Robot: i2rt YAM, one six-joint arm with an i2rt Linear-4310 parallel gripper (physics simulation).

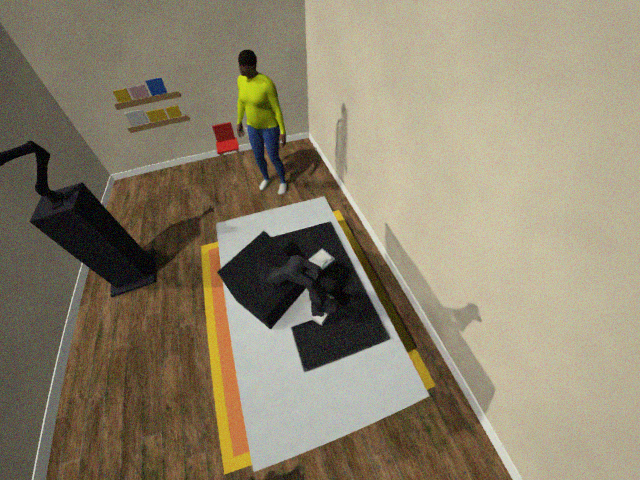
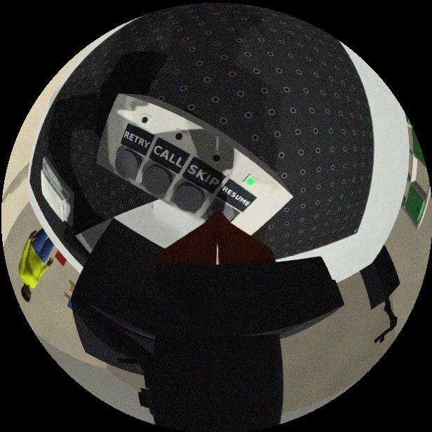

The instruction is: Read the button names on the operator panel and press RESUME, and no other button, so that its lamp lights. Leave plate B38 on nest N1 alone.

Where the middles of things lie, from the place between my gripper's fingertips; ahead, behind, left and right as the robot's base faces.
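Labels:
Operator panel (image 2: 193,150): 1 cm to the left of my hand, 5 cm ahead of it, 2 cm below it. White plate (image 2: 50,190): 17 cm ahead of my hand, 34 cm to the left of it, 3 cm below it.

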